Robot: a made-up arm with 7 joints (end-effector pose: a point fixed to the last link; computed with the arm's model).
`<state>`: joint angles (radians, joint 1 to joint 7).
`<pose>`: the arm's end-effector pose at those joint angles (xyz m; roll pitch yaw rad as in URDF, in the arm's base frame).
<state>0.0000 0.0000 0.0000 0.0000 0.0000 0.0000 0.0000</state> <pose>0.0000 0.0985 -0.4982 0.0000 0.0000 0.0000</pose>
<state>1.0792 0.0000 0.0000 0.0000 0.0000 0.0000 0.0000</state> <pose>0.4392 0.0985 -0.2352 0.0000 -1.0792 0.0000</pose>
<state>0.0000 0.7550 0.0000 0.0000 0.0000 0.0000 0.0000</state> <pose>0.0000 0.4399 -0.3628 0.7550 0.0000 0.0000</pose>
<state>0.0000 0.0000 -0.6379 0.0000 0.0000 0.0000 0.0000</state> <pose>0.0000 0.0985 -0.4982 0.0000 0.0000 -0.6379</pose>
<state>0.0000 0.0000 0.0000 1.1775 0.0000 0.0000 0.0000</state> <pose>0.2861 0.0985 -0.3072 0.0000 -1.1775 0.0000</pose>
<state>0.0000 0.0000 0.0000 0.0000 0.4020 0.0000 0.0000</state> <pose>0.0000 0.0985 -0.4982 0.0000 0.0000 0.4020</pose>
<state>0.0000 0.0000 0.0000 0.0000 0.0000 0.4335 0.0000</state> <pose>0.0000 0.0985 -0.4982 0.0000 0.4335 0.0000</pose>
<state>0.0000 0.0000 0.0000 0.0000 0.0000 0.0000 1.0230</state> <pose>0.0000 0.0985 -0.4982 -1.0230 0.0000 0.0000</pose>
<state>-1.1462 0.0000 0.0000 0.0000 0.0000 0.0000 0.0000</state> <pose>-0.4540 0.0985 -0.2052 0.0000 1.1462 0.0000</pose>
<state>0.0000 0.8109 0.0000 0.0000 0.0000 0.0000 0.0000</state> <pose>0.0000 0.4597 -0.3432 0.8109 0.0000 0.0000</pose>
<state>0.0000 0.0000 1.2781 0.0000 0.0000 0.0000 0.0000</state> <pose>0.0000 0.0985 -0.4982 0.0000 0.0000 1.2781</pose>
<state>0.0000 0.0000 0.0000 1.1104 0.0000 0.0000 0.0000</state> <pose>0.2775 0.0985 -0.3261 0.0000 -1.1104 0.0000</pose>
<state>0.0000 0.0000 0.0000 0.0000 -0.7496 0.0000 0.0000</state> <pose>0.0000 0.0985 -0.4982 0.0000 0.0000 -0.7496</pose>
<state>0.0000 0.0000 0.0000 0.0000 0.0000 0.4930 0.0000</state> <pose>0.0000 0.0985 -0.4982 0.0000 0.4930 0.0000</pose>
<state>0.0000 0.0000 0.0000 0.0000 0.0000 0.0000 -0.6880</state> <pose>0.0000 0.0985 -0.4982 0.6880 0.0000 0.0000</pose>
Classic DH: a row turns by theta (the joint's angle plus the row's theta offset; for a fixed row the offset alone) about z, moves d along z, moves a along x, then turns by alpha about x. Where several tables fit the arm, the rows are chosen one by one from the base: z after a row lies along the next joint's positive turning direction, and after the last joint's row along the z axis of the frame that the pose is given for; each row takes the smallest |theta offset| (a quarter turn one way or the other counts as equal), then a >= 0, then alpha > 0; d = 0 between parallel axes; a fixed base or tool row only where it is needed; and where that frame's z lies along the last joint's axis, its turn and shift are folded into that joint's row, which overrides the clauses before.
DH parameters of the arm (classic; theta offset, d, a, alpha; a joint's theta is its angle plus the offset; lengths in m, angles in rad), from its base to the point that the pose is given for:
base (fixed): 0 0 0 1.5708
joint 1: 1.5708 -0.0985 0 1.5708
joint 2: 1.5708 0 0 1.5708
joint 3: 1.5708 -0.1885 0 1.5708
joint 4: 0 0 0 -1.5708
joint 5: 0 -0.3097 0 -1.5708
joint 6: -1.5708 0 0 1.5708
joint 7: 1.5708 0 0 1.5708
tool (fixed): -1.5708 0 0 0

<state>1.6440 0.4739 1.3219 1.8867 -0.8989 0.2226 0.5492</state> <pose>-0.0533 0.3945 0.0688 -2.1585 -0.7847 -2.4639</pose>
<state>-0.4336 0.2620 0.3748 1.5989 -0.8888 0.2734 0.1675</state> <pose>0.2008 0.2545 -0.2520 1.0477 -0.1839 -0.8545</pose>
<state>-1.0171 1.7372 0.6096 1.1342 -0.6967 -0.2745 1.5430</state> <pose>0.3008 0.3869 -0.0846 -0.7425 0.7186 -1.9643</pose>
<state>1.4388 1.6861 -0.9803 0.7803 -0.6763 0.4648 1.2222</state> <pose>0.1476 0.5252 0.1028 0.8020 0.1451 -0.0581</pose>
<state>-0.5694 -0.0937 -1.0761 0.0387 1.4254 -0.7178 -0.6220</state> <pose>-0.2620 0.0414 -0.4198 0.7013 -0.1582 0.3525</pose>
